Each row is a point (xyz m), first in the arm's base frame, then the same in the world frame.
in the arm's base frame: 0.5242 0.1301 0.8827
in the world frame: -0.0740 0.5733 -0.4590
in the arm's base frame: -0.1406 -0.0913 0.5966
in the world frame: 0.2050 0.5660 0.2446
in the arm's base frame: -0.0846 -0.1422 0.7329
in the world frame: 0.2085 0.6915 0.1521
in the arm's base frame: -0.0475 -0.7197 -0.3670
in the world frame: 1.1277 -0.1153 0.3733
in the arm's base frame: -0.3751 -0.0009 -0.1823
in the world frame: 0.3765 -0.1057 0.6795
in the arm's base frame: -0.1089 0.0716 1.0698
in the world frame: -0.1082 0.9295 0.0988
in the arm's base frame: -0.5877 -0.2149 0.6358
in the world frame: 0.2898 0.7616 0.6584
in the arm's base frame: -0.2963 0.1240 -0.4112
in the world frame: 0.3405 -0.3756 0.6704
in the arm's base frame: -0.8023 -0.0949 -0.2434
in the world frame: 0.4685 -0.0160 1.1021
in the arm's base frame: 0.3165 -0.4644 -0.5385
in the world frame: 0.9610 -0.4530 0.0814
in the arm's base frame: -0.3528 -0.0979 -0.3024
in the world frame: 0.5095 -0.1871 0.6843
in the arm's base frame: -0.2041 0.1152 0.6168
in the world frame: 0.0016 0.5310 0.3116
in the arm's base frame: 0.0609 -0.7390 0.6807
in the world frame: 0.7926 0.8084 -0.0067
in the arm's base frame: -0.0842 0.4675 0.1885
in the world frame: -0.1783 -0.0069 0.3274
